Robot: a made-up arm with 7 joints. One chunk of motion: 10 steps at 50 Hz.
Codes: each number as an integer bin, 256 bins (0 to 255) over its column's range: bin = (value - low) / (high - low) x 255, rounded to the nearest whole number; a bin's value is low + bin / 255 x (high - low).
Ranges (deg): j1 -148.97..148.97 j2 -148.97..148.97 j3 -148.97..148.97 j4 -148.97..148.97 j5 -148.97..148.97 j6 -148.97..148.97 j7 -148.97..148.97
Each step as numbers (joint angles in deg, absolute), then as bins.
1 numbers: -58.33 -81.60 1.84 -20.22 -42.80 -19.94 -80.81
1 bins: 78 58 129 110 91 110 58
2 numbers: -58.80 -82.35 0.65 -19.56 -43.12 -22.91 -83.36
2 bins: 77 57 128 111 91 108 56
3 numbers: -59.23 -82.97 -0.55 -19.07 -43.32 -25.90 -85.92
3 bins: 77 56 127 111 90 105 54
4 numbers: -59.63 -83.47 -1.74 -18.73 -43.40 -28.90 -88.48
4 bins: 76 56 126 111 90 103 52
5 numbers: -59.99 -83.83 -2.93 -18.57 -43.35 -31.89 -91.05
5 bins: 76 56 125 112 90 100 50
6 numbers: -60.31 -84.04 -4.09 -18.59 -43.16 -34.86 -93.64
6 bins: 76 56 124 112 91 98 47
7 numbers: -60.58 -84.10 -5.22 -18.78 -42.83 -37.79 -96.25
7 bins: 76 56 123 111 91 95 45
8 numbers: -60.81 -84.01 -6.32 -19.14 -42.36 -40.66 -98.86
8 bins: 75 56 122 111 91 93 43
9 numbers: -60.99 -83.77 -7.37 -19.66 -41.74 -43.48 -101.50
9 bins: 75 56 121 111 92 90 41
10 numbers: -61.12 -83.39 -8.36 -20.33 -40.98 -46.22 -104.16
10 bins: 75 56 120 110 92 88 38
